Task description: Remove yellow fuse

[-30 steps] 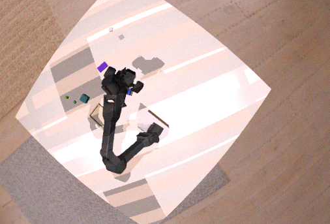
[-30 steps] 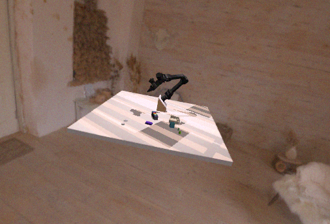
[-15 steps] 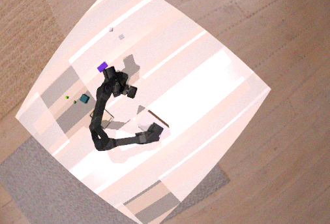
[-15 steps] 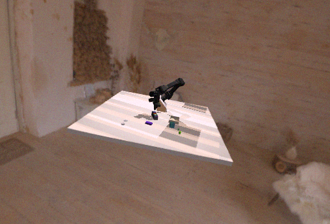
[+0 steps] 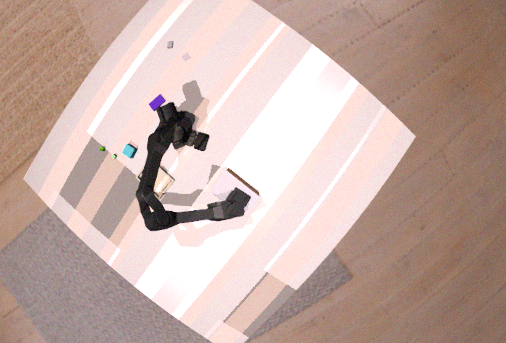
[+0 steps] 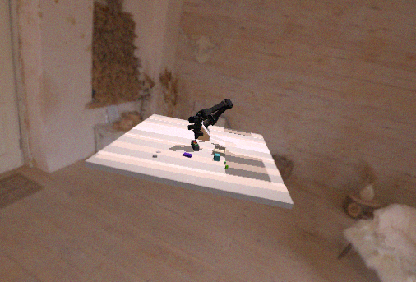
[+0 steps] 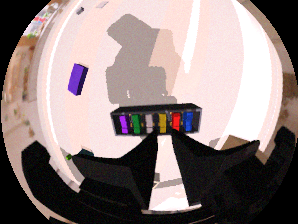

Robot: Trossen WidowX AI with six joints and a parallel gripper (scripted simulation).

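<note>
My gripper tip is now 30 mm short of the beige tray, 220 mm to the right of it and 70 mm above it. Also, from my gripper tip: purple block: 190 mm ahead, 40 mm to the right, 60 mm below; teal cube: 180 mm ahead, 180 mm to the left, 50 mm below.
</note>
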